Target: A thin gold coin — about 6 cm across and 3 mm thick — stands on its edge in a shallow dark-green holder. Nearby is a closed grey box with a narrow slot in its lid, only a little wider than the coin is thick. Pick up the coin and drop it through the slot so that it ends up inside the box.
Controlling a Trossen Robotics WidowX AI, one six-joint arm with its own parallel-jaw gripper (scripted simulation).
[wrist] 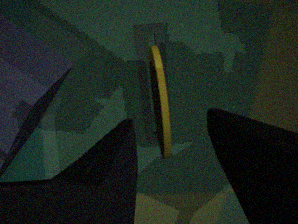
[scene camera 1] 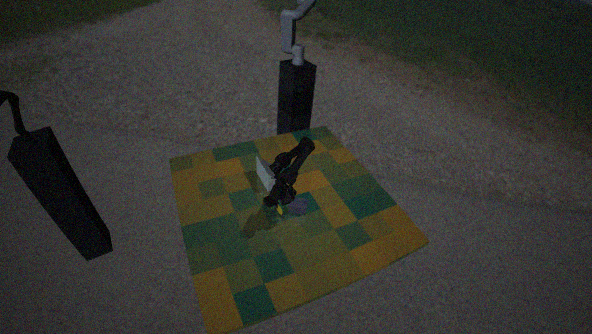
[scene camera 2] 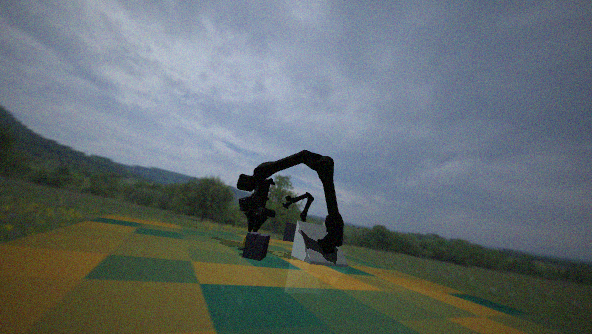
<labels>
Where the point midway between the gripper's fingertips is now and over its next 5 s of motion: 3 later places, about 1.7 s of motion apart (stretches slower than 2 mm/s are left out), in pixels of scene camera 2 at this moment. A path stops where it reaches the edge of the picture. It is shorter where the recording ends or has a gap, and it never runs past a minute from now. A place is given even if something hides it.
My gripper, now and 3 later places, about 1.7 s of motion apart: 251, 232; 249, 247; 255, 223; 257, 223
</labels>
